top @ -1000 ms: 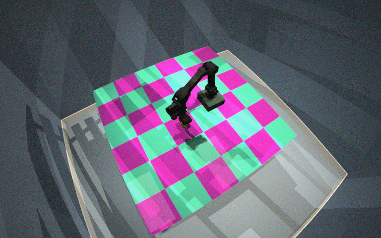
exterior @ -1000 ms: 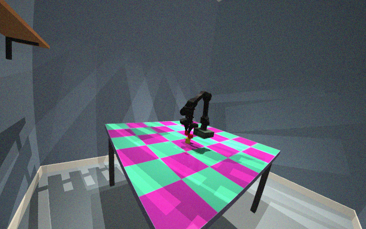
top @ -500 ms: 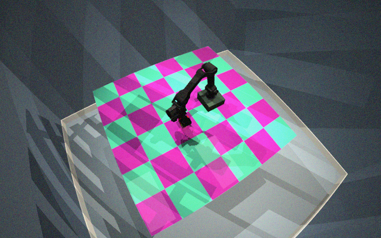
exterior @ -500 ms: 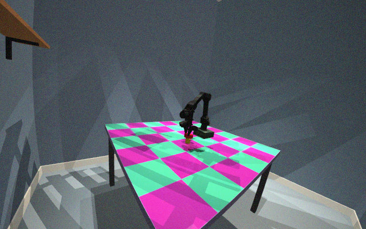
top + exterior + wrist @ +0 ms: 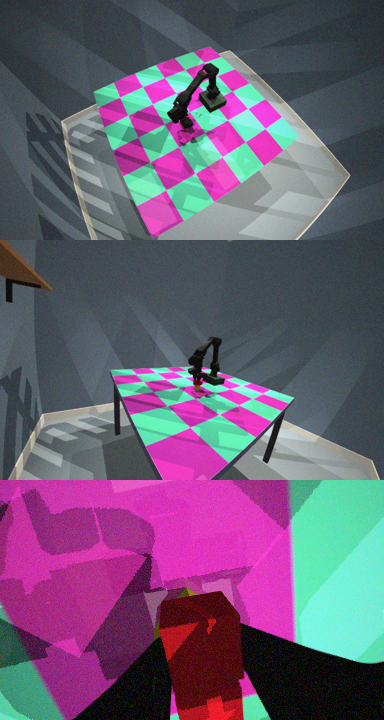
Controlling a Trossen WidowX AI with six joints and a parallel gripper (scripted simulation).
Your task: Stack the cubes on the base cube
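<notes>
Now: the red cube 4 cm behind my gripper tip and 1 cm below it. Round my gripper tip: yellow cube: 2 cm behind, 4 cm below.
</notes>
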